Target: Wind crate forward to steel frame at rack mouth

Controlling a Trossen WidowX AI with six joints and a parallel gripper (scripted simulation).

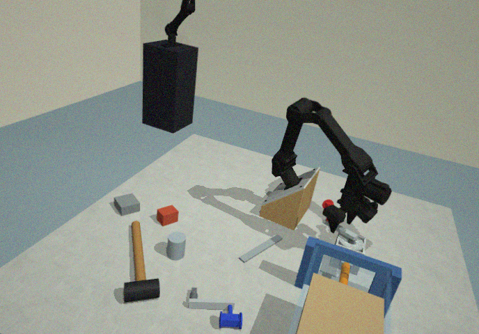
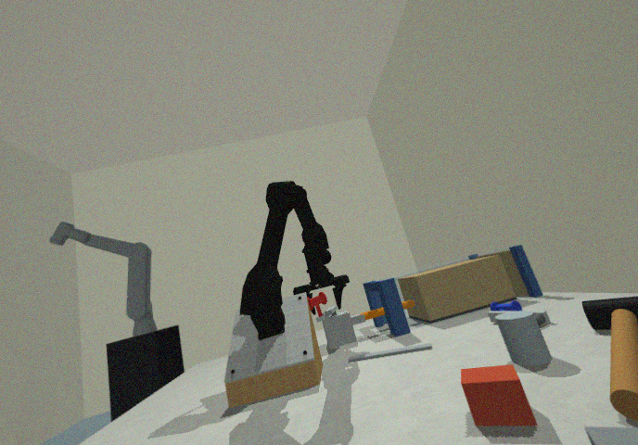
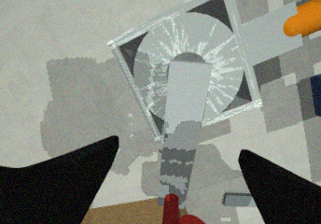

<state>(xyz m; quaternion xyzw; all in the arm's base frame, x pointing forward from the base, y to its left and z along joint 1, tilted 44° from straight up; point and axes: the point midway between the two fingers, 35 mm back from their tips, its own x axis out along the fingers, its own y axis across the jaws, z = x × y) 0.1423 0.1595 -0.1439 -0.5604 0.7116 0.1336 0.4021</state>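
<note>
Now: gripper tip 1 cm to the left of the red-knobbed crank handle and 1 cm past it. The rest, counted from my gripper tip: blue steel frame: 18 cm ahead, 6 cm to the left; then red knob: 5 cm to the right, 3 cm above, 2 cm behind; then winch: 8 cm below, 4 cm to the left, 1 cm ahead.
</note>
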